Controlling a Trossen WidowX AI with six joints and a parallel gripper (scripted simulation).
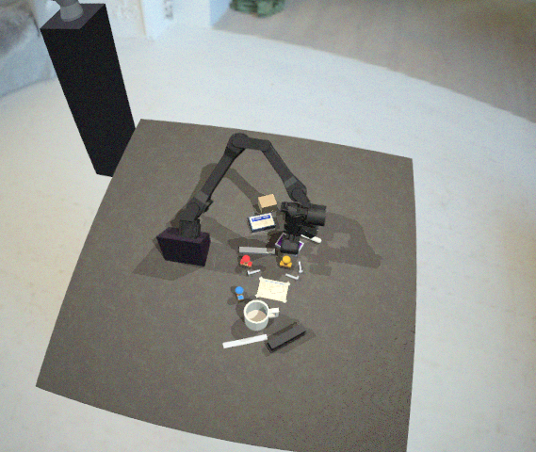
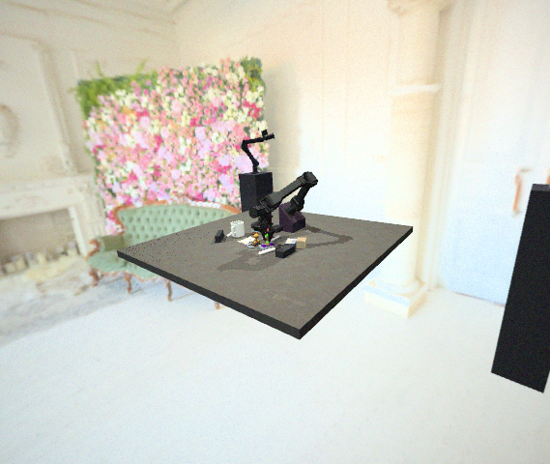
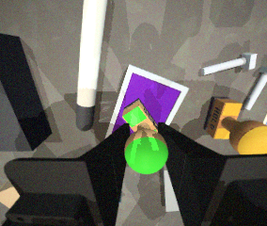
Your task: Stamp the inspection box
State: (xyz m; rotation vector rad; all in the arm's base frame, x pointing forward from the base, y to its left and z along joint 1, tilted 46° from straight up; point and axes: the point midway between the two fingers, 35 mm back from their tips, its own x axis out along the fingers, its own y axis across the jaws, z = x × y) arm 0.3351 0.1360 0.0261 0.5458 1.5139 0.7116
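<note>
The green-knobbed stamp is right at my gripper tip. Round my gripper tip: purple ink pad: 30 mm below; orange-knobbed stamp: 90 mm to the right, 20 mm below; white marker: 60 mm to the left, 30 mm below, 30 mm ahead.
</note>
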